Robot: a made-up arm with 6 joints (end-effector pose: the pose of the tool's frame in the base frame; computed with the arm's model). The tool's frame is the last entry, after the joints.
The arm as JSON. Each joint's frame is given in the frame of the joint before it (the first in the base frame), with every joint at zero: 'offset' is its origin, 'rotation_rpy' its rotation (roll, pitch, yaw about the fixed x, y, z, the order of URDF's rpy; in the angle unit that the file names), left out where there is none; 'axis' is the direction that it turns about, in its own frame. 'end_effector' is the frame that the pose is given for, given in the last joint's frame.
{
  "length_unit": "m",
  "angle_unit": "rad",
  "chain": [
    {
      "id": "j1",
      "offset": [
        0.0,
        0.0,
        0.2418
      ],
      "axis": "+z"
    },
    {
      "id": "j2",
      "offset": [
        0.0,
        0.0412,
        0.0
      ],
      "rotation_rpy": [
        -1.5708,
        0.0,
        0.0
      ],
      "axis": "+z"
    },
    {
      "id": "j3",
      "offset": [
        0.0,
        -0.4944,
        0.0
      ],
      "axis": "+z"
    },
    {
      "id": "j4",
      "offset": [
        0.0,
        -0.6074,
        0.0
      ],
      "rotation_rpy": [
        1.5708,
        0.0,
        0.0
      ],
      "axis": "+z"
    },
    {
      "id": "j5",
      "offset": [
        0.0,
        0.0,
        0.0
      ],
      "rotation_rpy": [
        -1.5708,
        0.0,
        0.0
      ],
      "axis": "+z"
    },
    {
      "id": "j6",
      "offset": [
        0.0,
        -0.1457,
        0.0
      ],
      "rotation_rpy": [
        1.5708,
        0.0,
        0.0
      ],
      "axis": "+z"
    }
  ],
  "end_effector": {
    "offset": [
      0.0,
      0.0,
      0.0
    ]
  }
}
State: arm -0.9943 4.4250 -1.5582 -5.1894 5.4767 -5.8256
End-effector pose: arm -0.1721 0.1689 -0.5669 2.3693 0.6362 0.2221
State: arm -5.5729 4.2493 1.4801 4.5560 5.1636 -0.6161
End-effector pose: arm -0.7010 -0.3777 0.6023 1.0868 -0.2998 -2.1540
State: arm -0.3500 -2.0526 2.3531 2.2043 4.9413 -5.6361
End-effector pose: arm -0.1832 -0.0110 0.5996 -1.4545 -1.1624 -2.9316
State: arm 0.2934 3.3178 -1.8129 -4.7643 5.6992 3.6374
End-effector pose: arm 0.6243 0.1479 -0.1928 -1.4762 0.4870 -1.8184
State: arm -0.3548 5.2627 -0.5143 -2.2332 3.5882 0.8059
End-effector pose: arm -0.8084 0.3963 0.5562 0.5236 -1.2984 2.6045
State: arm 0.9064 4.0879 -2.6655 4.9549 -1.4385 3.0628
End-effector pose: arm -0.0112 0.2799 0.0797 1.3081 0.1916 -2.3850
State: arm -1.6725 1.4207 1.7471 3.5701 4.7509 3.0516
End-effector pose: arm 0.0666 -0.3490 -0.2936 1.7544 -1.4904 2.4286
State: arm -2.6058 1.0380 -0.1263 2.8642 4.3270 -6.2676
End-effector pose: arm -0.8081 -0.4847 0.7287 2.9185 -0.2890 -2.7291
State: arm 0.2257 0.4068 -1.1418 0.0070 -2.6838 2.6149
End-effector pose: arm -0.1766 0.0013 1.0063 2.9954 -0.2364 0.7756
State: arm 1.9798 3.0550 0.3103 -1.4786 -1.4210 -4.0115
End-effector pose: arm -0.1361 -0.1504 -0.8672 1.8437 -0.9086 -1.4355
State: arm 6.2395 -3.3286 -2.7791 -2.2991 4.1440 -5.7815
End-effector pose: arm 0.2703 0.1212 0.2626 -2.4857 -0.6561 -0.0031
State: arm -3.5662 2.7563 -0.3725 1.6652 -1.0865 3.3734
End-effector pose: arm -0.5482 0.3435 -0.7152 -2.0266 -0.4546 0.0738
